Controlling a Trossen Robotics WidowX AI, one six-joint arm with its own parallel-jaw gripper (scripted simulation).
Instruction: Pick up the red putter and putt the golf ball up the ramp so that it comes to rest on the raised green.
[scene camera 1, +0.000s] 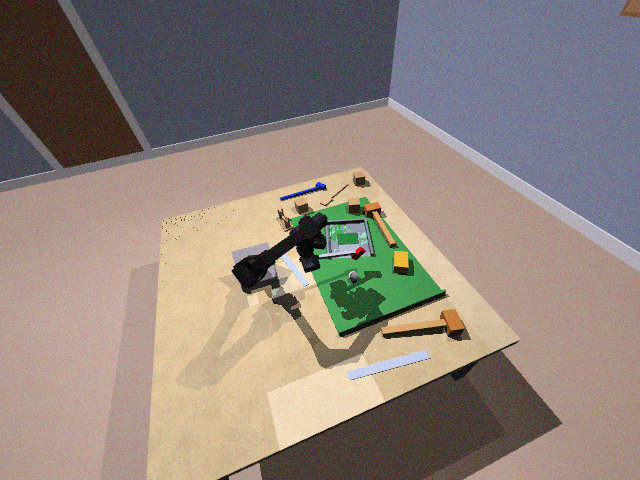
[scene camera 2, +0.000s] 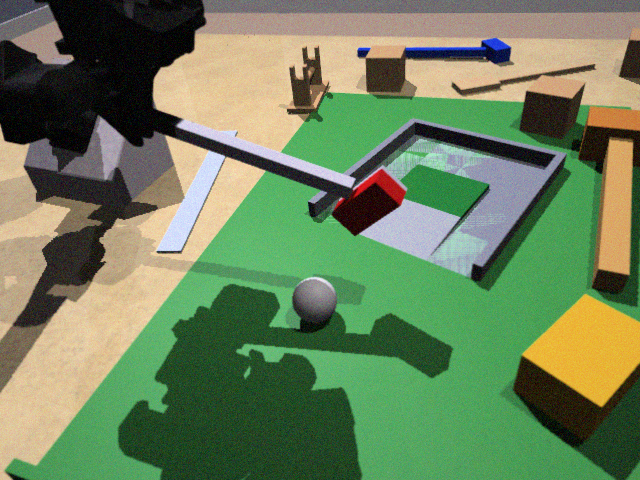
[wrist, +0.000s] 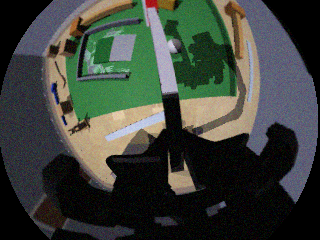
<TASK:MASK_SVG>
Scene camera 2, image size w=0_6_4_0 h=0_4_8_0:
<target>my gripper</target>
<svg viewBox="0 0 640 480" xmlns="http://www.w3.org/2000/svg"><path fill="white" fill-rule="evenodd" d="M34 0L35 2L48 3L55 22L58 24L64 37L55 42L55 45L60 55L72 55L74 60L68 64L34 63L4 80L1 88L1 98L12 118L66 123L75 120L91 109L133 146L144 146L143 137L153 138L154 131L139 126L130 101L154 108L154 80L161 68L167 68L173 65L179 58L195 51L195 32L207 23L204 16L205 7L203 0Z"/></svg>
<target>golf ball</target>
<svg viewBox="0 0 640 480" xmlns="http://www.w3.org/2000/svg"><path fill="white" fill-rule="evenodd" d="M312 277L303 280L297 285L293 292L292 304L295 312L301 319L311 323L318 323L328 319L333 314L337 305L337 295L335 289L328 281Z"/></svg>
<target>blue putter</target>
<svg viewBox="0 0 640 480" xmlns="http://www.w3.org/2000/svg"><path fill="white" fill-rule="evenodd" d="M358 57L366 57L371 48L359 48L357 50ZM512 47L498 38L482 40L481 47L406 48L406 57L487 57L494 63L510 61Z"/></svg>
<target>yellow block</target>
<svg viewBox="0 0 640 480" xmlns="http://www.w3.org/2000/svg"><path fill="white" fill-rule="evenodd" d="M587 294L579 299L522 354L513 388L524 399L584 442L592 436L591 434L597 430L640 378L640 322Z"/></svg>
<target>grey strip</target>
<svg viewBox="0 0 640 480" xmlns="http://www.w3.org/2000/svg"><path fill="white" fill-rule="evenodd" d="M225 156L211 151L208 152L162 239L157 253L182 253L224 163ZM220 131L234 137L237 135L237 131Z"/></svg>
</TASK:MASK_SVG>
